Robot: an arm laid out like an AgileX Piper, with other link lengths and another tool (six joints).
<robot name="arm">
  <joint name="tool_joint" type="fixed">
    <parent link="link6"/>
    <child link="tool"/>
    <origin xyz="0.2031 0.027 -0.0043" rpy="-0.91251 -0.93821 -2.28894"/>
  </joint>
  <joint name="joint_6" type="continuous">
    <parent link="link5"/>
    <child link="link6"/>
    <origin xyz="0.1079 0 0.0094"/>
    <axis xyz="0.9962 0 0.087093"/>
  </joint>
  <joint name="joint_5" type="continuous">
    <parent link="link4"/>
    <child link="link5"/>
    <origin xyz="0 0 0"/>
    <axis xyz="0 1 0"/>
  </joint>
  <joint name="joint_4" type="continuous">
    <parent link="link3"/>
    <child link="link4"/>
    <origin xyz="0.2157 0 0.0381"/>
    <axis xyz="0.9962 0 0.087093"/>
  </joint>
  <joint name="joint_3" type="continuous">
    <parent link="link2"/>
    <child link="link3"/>
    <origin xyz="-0.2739 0 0.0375"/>
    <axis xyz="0 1 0"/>
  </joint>
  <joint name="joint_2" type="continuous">
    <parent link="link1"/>
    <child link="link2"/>
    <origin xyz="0 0 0"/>
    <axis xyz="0 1 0"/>
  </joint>
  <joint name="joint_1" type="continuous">
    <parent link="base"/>
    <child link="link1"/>
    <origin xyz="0 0 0.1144"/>
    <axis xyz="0 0 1"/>
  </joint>
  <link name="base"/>
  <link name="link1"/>
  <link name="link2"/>
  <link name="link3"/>
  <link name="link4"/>
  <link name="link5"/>
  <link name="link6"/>
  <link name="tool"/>
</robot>
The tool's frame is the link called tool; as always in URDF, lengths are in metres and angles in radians. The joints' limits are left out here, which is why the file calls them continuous.
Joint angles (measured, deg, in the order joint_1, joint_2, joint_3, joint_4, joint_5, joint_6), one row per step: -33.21 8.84 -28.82 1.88 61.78 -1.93; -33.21 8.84 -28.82 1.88 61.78 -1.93; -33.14 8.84 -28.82 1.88 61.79 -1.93; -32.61 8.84 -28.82 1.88 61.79 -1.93; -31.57 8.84 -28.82 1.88 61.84 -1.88; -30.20 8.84 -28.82 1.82 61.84 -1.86; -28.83 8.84 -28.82 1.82 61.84 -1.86; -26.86 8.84 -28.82 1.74 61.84 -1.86; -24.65 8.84 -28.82 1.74 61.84 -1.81; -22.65 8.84 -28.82 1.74 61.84 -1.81; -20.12 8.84 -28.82 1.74 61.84 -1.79; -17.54 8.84 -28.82 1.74 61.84 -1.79; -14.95 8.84 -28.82 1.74 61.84 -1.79
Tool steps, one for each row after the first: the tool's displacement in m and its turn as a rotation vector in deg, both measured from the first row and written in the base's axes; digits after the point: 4 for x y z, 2 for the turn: 0.0000 0.0000 0.0000 0.00 0.00 0.00; 0.0000 0.0002 0.0000 0.01 0.01 0.07; 0.0006 0.0016 0.0000 0.01 0.01 0.60; 0.0014 0.0045 -0.0002 0.07 0.03 1.61; 0.0025 0.0080 -0.0003 0.03 0.05 2.94; 0.0037 0.0117 -0.0003 0.03 0.05 4.31; 0.0050 0.0167 -0.0003 -0.03 0.09 6.25; 0.0064 0.0228 -0.0003 0.00 0.07 8.43; 0.0076 0.0284 -0.0003 0.00 0.07 10.43; 0.0087 0.0355 -0.0003 0.01 0.06 12.95; 0.0095 0.0428 -0.0003 0.01 0.06 15.53; 0.0100 0.0501 -0.0003 0.01 0.06 18.12
